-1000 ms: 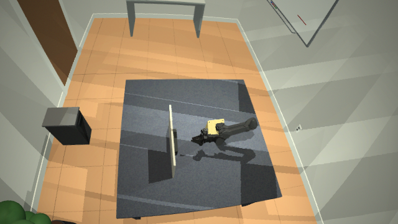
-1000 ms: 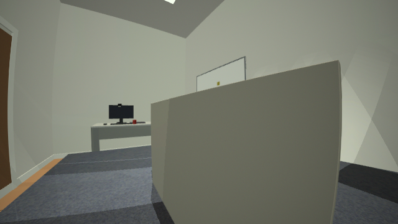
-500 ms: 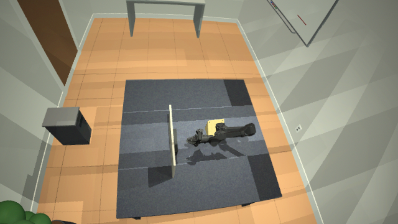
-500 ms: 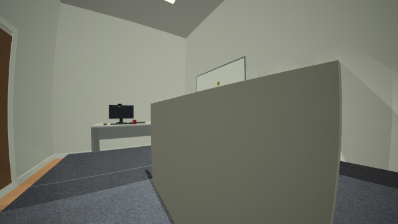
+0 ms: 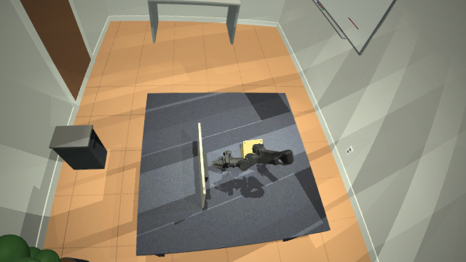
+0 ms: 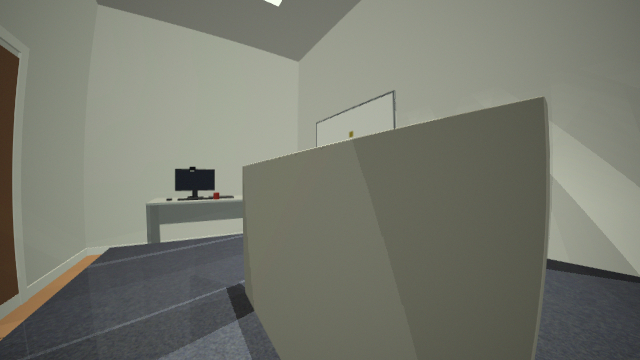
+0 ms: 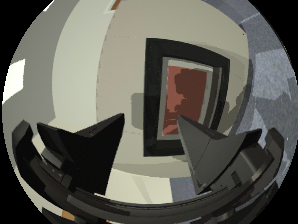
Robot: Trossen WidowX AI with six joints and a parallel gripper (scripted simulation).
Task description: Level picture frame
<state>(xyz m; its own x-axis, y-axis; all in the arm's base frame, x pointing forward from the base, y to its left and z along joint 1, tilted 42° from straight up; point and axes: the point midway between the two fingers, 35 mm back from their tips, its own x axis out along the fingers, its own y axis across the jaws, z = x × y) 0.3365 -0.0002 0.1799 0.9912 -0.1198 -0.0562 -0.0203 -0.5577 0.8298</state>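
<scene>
Now: gripper tip 50 mm short of the picture frame, 10 mm to the left of it and 50 mm above it. From my gripper tip the other things lie so: wall panel: 60 mm ahead, 20 mm to the right, 60 mm below.
</scene>
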